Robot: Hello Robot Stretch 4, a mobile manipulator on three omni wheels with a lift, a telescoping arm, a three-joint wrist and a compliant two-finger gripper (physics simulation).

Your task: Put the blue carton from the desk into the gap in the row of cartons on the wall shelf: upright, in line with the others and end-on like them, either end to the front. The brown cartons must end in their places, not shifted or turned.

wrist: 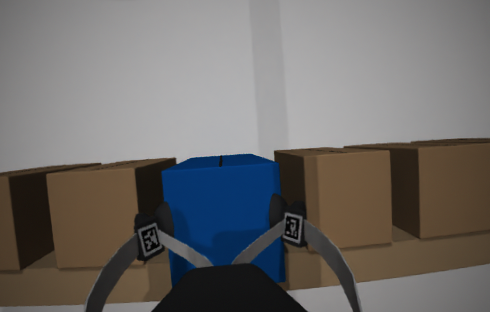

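The blue carton (222, 187) stands upright in the row on the wall shelf (355, 266), end-on, between a brown carton (95, 220) on its left and a brown carton (352, 200) on its right. Its near face reaches farther towards the camera than theirs. My gripper (221, 217) is partly open, its fingers apart and empty. The fingertips are at the near face of the blue carton, close to its left and right edges, and look narrower apart than the carton is wide. Whether they touch it is hard to tell. The blue carton's sides and far end are hidden.
Another brown carton (457, 190) stands farther right on the shelf, with part of one more behind it. Part of a brown carton (32, 217) shows at the left edge. The grey wall (125, 75) rises behind the row, with a darker vertical band.
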